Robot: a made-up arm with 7 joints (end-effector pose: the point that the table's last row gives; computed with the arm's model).
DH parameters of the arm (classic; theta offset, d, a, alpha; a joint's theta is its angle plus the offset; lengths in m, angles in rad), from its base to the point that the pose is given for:
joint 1: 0 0.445 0 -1.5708
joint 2: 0 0 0 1.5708
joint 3: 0 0.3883 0.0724 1.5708
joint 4: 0 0 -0.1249 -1.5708
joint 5: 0 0.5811 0 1.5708
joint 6: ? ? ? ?
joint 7: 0 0 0 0
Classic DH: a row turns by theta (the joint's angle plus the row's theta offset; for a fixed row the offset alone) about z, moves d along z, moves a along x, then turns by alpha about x.
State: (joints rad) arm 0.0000 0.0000 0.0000 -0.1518 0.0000 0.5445 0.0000
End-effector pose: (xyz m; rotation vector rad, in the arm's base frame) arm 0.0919 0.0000 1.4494 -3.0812 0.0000 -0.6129
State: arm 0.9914 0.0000 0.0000 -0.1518 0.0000 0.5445 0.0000
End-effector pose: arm 0.0503 0.0769 1.4494 -2.5611 -1.3848 -0.5094
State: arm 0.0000 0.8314 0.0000 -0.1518 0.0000 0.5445 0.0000
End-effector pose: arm 0.8040 0.0000 1.0539 -3.0663 0.0000 0.6836
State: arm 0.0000 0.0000 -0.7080 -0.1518 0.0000 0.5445 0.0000
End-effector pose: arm 0.0698 -0.0597 1.4494 2.7720 -1.0244 0.5514
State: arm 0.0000 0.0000 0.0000 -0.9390 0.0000 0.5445 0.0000
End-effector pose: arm 0.5226 0.0000 1.2544 -3.0807 0.0000 0.6157
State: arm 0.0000 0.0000 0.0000 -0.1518 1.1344 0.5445 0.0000
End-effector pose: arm 0.0628 0.0462 1.4539 -2.3333 -1.4246 -0.4641
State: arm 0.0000 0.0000 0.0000 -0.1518 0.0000 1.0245 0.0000
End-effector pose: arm 0.0751 0.0000 1.4723 -2.8472 0.0000 -1.3277
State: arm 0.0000 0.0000 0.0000 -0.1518 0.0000 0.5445 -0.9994
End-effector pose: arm 0.0919 0.0000 1.4494 2.5545 1.3945 0.5081
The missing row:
joint 6: 0 0 0.0596 1.5708
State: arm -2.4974 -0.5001 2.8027 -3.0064 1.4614 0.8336 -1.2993
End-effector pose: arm 0.1421 0.0389 0.1251 -1.0004 0.2687 0.7845
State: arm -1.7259 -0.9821 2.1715 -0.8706 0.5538 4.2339 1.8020
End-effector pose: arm 0.4440 0.7536 0.7434 -0.5220 0.0743 -0.6409
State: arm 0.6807 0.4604 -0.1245 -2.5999 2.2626 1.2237 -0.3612
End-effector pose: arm 0.3608 0.2292 0.1378 -1.0470 0.7058 0.8866
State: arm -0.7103 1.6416 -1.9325 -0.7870 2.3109 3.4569 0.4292
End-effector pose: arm 0.4102 -0.8386 0.5687 0.4293 -1.3095 2.1498
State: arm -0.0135 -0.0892 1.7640 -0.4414 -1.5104 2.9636 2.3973
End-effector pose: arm -0.1817 0.1964 1.4105 -0.4658 -0.1159 -0.5550
